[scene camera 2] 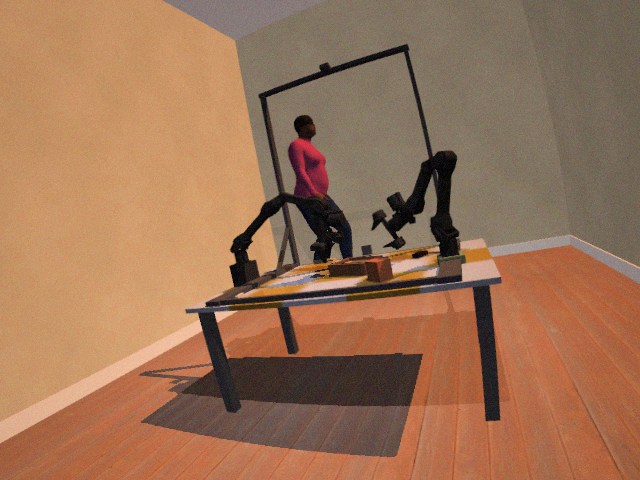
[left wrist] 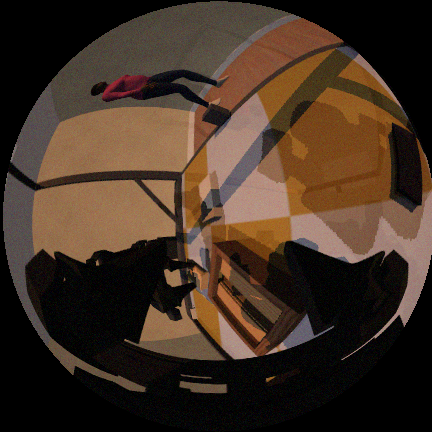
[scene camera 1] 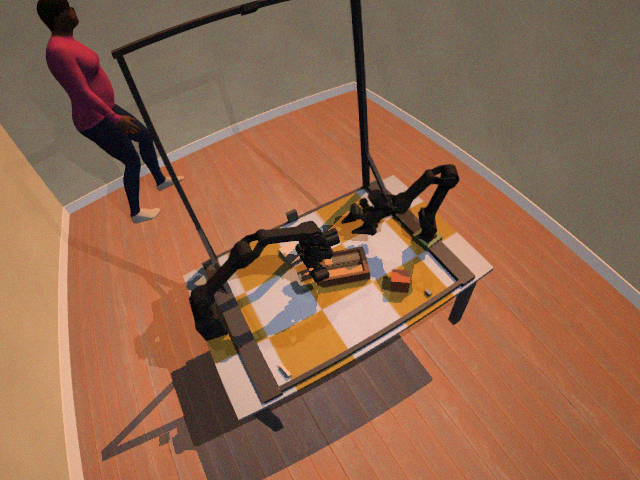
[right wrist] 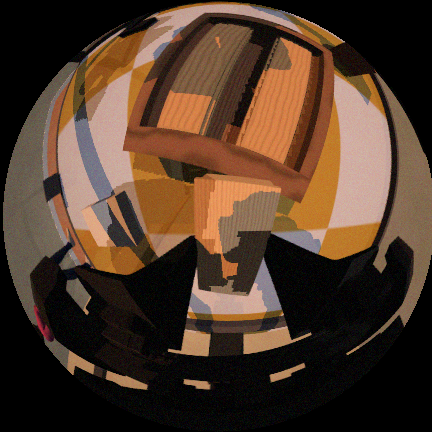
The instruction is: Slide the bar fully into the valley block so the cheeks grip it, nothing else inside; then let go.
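Where they show: left gripper, fingertip midpoint: (scene camera 2: 377,238) (left wrist: 227,247) (scene camera 1: 346,227); right gripper, fingertip midpoint: (scene camera 2: 326,261) (left wrist: 197,272) (scene camera 1: 311,272) (right wrist: 229,239); left arm's base, link origin: (scene camera 2: 450,254) (scene camera 1: 427,235); right arm's base, link origin: (scene camera 2: 242,262) (scene camera 1: 205,314).
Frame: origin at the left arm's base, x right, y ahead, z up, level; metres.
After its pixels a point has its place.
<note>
The valley block (scene camera 1: 343,279) {x 0.063, y 0.438, z 0.003 m} (scene camera 2: 347,269) {x 0.052, y 0.418, z -0.001 m} (left wrist: 215,272) {x 0.166, y 0.455, z 0.018 m} (right wrist: 215,148) {x 0.157, y 0.468, z 0.021 m} is a brown-walled box on the table with two light wooden cheeks and a dark groove between them. Shadow hides the groove's floor. My right gripper (scene camera 1: 316,266) {x 0.158, y 0.528, z 0.031 m} (scene camera 2: 323,251) {x 0.158, y 0.528, z 0.031 m} (right wrist: 229,239) {x 0.158, y 0.528, z 0.031 m} is shut on a light wooden bar (left wrist: 200,278) {x 0.152, y 0.489, z 0.039 m} (right wrist: 240,205) {x 0.147, y 0.499, z 0.040 m}, beside the block's left end in scene camera 1. In the right wrist view the bar is outside the block, below its near wall; its height is unclear. My left gripper (scene camera 1: 357,221) {x 0.219, y 0.293, z 0.084 m} (scene camera 2: 382,236) {x 0.219, y 0.293, z 0.084 m} (left wrist: 227,247) {x 0.219, y 0.293, z 0.084 m} is open and empty, raised behind the block.
A red-orange block (scene camera 1: 400,280) {x -0.113, y 0.285, z 0.045 m} (scene camera 2: 378,269) {x -0.143, y 0.264, z 0.017 m} (right wrist: 352,59) stands right of the valley block. A pale block (left wrist: 212,195) {x 0.332, y 0.486, z -0.012 m} (right wrist: 112,220) {x 0.307, y 0.516, z -0.009 m} lies behind the right gripper. A dark box (scene camera 1: 292,215) {x 0.509, y 0.401, z 0.013 m} (left wrist: 216,114) {x 0.507, y 0.389, z 0.004 m} is at the far edge. A person (scene camera 1: 82,87) stands beyond the table.
</note>
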